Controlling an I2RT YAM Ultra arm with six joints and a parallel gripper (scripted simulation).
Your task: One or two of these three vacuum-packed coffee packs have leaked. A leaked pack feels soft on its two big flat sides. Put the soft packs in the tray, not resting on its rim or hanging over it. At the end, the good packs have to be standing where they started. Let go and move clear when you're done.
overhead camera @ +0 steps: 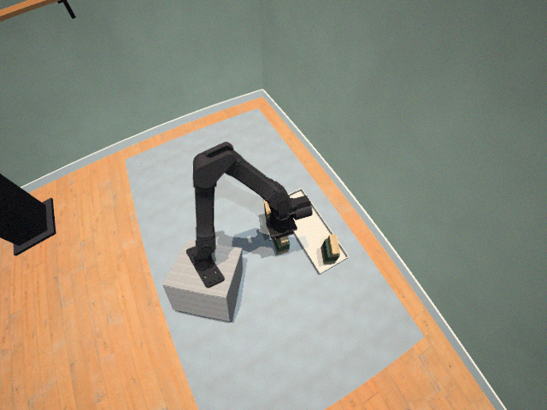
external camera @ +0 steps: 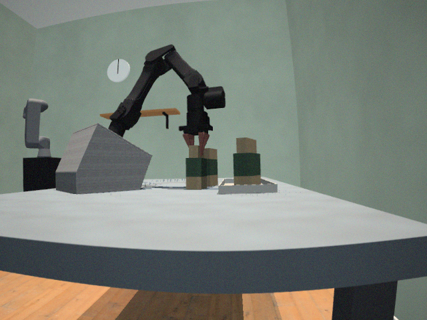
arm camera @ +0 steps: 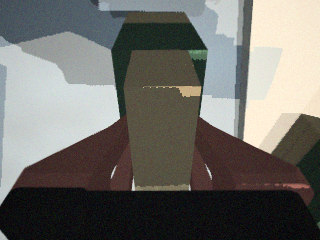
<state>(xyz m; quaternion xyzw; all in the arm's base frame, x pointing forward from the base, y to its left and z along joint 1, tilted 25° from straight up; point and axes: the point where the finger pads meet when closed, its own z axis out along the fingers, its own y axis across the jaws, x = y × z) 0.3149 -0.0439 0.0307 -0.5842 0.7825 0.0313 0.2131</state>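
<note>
Now: hand 150 mm short of the white tray, 110 mm above it and 10 mm to the left of it.
</note>
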